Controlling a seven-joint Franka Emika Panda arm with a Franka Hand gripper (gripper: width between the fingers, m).
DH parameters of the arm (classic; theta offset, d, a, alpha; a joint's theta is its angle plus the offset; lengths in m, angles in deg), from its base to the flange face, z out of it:
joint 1: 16.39 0.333 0 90
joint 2: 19.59 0 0 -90
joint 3: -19.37 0.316 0.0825 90
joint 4: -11.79 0 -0.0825 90
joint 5: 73 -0.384 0 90
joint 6: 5.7 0 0.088 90
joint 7: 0.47 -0.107 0 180
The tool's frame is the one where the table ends.
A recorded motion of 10 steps. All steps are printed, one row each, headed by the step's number.
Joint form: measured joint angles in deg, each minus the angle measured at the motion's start. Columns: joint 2, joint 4, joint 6, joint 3, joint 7, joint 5, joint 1.
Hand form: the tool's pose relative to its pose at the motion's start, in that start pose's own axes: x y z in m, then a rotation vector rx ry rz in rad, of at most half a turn. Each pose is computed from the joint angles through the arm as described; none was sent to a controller.
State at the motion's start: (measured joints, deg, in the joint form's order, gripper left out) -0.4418 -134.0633 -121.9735 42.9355 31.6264 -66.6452 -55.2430
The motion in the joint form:
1: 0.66 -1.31 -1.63 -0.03 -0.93 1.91 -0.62
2: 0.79 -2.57 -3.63 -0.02 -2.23 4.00 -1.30
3: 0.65 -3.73 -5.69 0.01 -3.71 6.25 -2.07
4: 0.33 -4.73 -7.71 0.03 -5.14 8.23 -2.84
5: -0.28 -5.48 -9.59 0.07 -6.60 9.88 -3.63
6: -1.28 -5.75 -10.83 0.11 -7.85 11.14 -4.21
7: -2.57 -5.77 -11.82 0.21 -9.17 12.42 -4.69
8: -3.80 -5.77 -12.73 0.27 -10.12 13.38 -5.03
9: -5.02 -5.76 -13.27 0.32 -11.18 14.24 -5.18
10: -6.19 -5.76 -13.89 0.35 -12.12 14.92 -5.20
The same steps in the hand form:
1: -0.0055 0.0032 0.0051 -0.0329 -0.0047 0.0126
2: -0.0093 0.0067 0.0124 -0.0639 -0.0090 0.0264
3: -0.0126 0.0106 0.0205 -0.0936 -0.0136 0.0399
4: -0.0150 0.0142 0.0284 -0.1175 -0.0150 0.0528
5: -0.0163 0.0178 0.0362 -0.1337 -0.0142 0.0671
6: -0.0157 0.0207 0.0433 -0.1397 -0.0160 0.0772
7: -0.0136 0.0231 0.0503 -0.1430 -0.0201 0.0845
8: -0.0113 0.0248 0.0569 -0.1428 -0.0219 0.0872
9: -0.0088 0.0251 0.0636 -0.1397 -0.0277 0.0903
10: -0.0059 0.0246 0.0698 -0.1359 -0.0304 0.0913

